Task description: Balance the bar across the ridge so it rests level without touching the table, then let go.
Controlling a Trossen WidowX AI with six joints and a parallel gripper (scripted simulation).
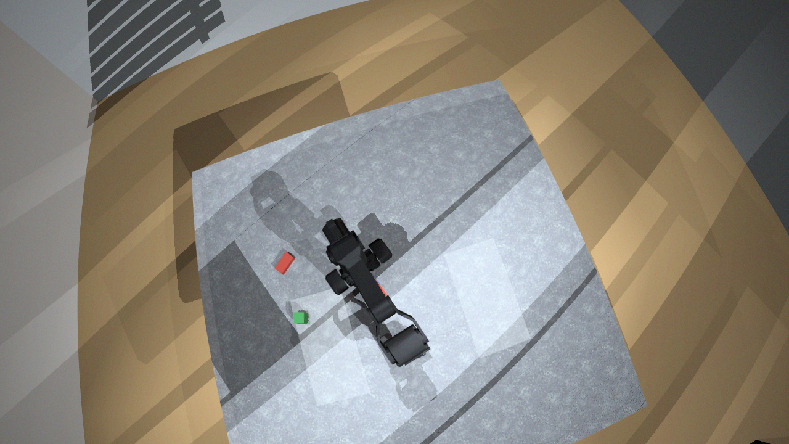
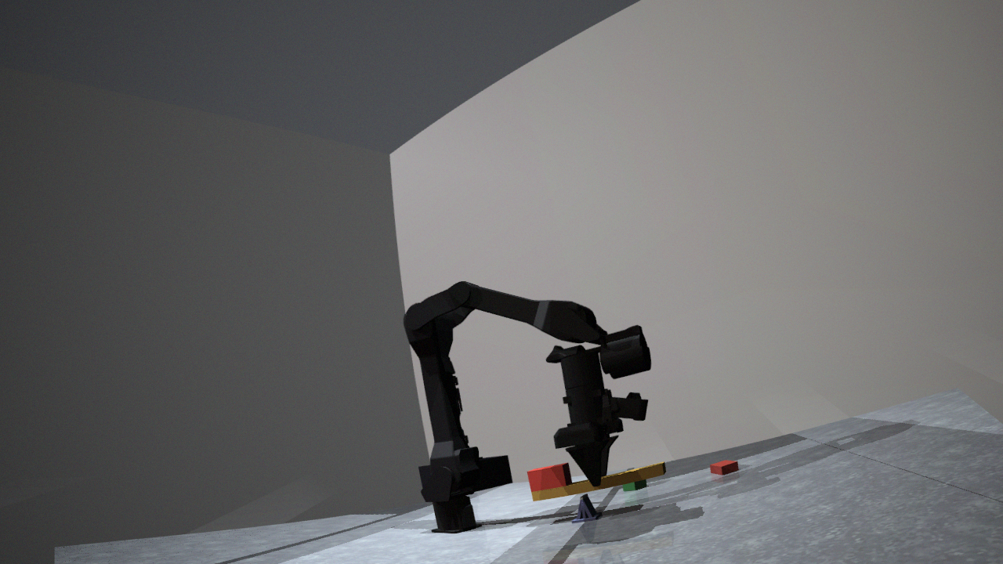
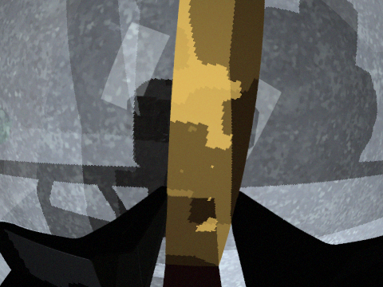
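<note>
The dark blue ridge lies 30 mm below my gripper tip, 30 mm behind it and 10 mm to the right of it. The rest, counted from my gripper tip: red block 240 mm to the left, 110 mm ahead, 50 mm below; green cube 230 mm to the left, 70 mm behind, 40 mm below.
</note>
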